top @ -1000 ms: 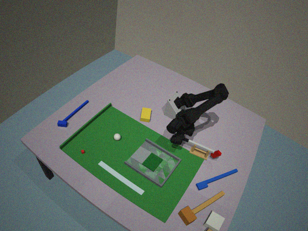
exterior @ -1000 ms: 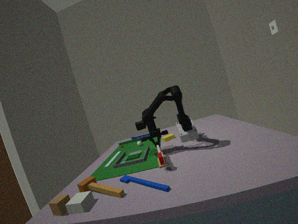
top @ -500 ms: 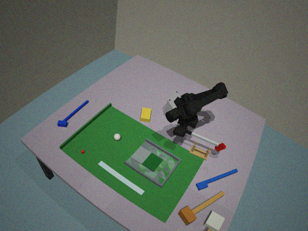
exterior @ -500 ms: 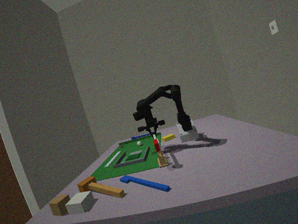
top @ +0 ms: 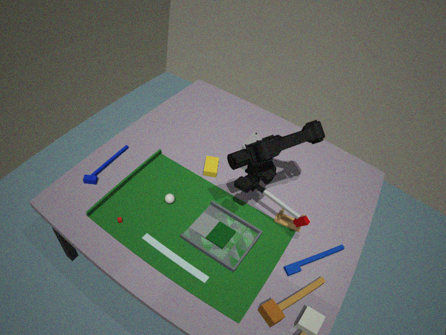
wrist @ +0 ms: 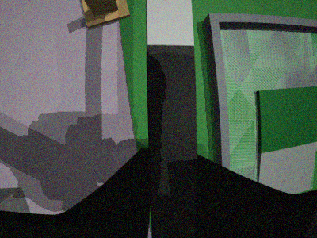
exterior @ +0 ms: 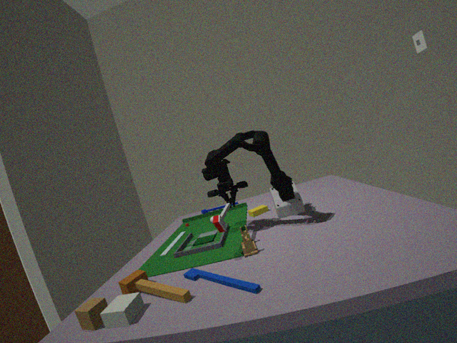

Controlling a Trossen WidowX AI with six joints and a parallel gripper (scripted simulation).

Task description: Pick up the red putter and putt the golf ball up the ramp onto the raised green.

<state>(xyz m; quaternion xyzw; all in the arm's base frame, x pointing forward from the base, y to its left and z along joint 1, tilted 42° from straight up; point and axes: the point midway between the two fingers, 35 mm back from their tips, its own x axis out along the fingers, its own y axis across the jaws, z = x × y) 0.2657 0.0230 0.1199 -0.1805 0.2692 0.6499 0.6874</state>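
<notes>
My gripper tip is now 250 mm to the left of the yellow block, 120 mm above it and 100 mm past it. Round my gripper tip: red putter 120 mm to the left, 20 mm above, 10 mm ahead; then green mat 210 mm ahead, 140 mm to the right, 130 mm below; then small wooden stand 180 mm to the left, 90 mm below, 40 mm behind.
</notes>
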